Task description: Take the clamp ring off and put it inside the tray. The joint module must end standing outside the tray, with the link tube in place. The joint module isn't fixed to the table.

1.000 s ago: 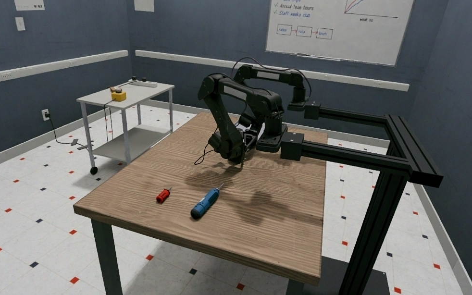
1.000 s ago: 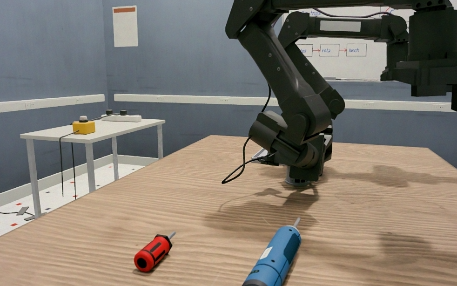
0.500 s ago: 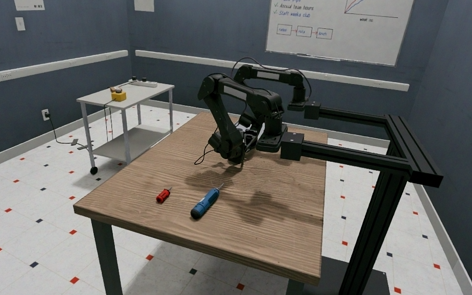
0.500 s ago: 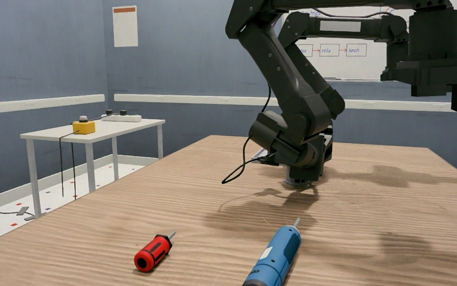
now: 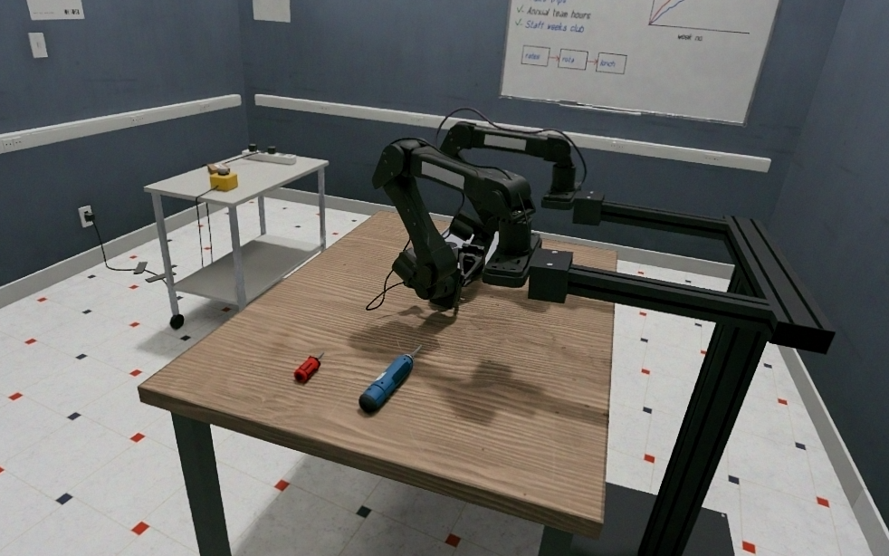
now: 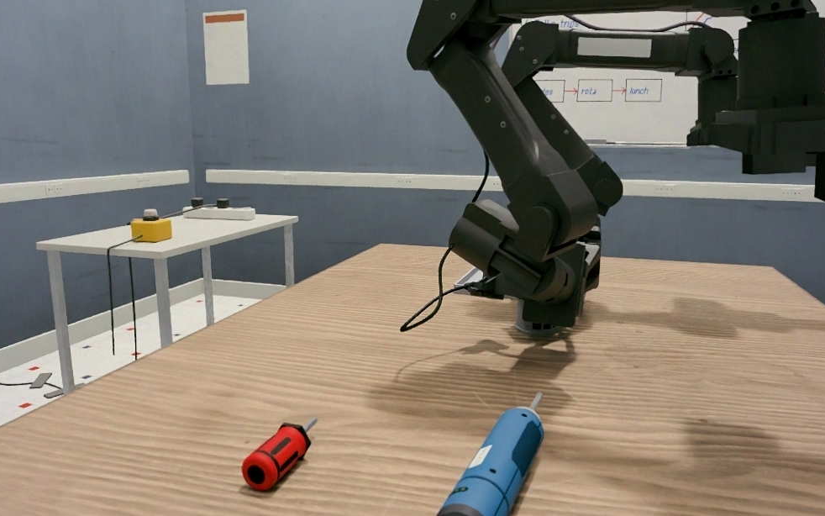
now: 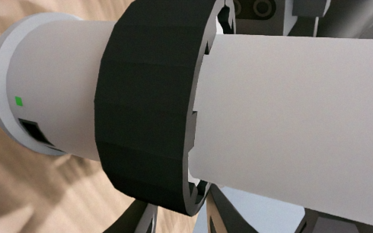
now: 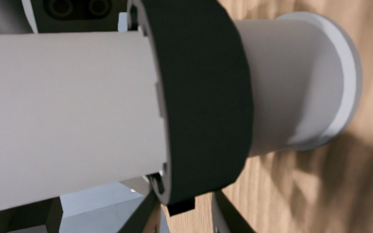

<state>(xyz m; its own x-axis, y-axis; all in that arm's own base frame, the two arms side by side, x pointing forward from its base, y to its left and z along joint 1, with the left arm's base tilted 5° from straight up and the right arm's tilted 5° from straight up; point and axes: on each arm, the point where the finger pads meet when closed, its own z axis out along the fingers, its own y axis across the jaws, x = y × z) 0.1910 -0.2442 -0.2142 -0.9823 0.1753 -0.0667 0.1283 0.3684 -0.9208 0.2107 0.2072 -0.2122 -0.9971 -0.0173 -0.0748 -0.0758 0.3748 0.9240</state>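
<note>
The dark clamp ring is 4 cm ahead of my left hand and 1 cm to the right of it. The rest, counted from my left hand: small screw: 9 cm ahead, 19 cm to the right, 5 cm below; grey link tube: 5 cm ahead, 2 cm to the right, 5 cm above; grey joint module: 5 cm ahead, 2 cm to the right, 3 cm below.
My right hand is 40 mm short of the dark clamp ring and 20 mm to the right of it. From my right hand the other things lie so: small screw: 90 mm ahead, 160 mm to the right, 50 mm below; then grey link tube: 50 mm ahead, 10 mm to the left, 50 mm above; then grey joint module: 50 mm ahead, 10 mm to the left, 30 mm below.
</note>
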